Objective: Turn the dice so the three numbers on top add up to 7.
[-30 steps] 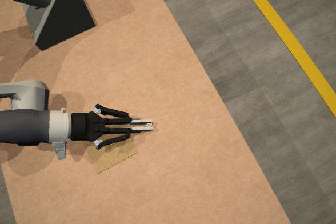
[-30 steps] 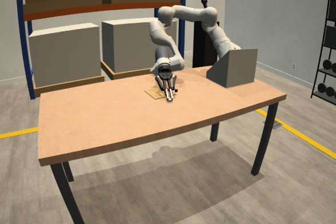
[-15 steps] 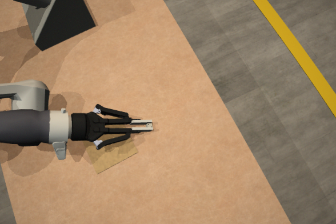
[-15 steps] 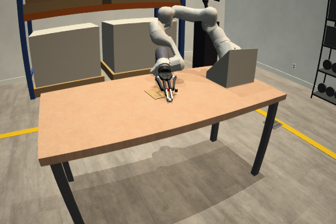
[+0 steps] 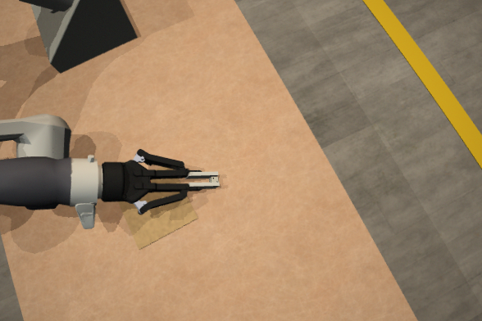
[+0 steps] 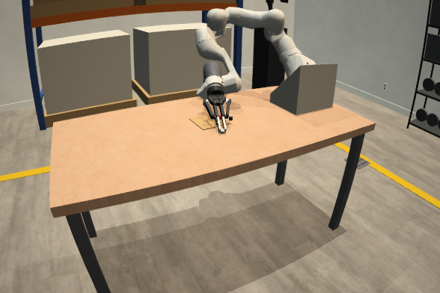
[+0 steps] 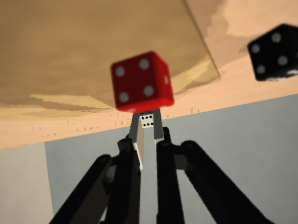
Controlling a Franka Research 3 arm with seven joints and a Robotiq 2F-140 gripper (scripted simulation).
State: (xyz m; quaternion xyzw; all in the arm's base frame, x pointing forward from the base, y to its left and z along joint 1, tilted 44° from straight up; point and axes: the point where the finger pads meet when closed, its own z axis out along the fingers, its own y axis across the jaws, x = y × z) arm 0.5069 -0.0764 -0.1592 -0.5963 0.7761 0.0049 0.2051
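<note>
Now: the white die 2 cm to the left of my hand, 2 cm below it and 1 cm ahead of it. The rest, counted from my hand: black die 10 cm behind, 8 cm to the right, 2 cm below; red die 11 cm to the right, 6 cm behind, 2 cm below; tan mat 11 cm to the right, 3 cm below, 1 cm behind.
</note>
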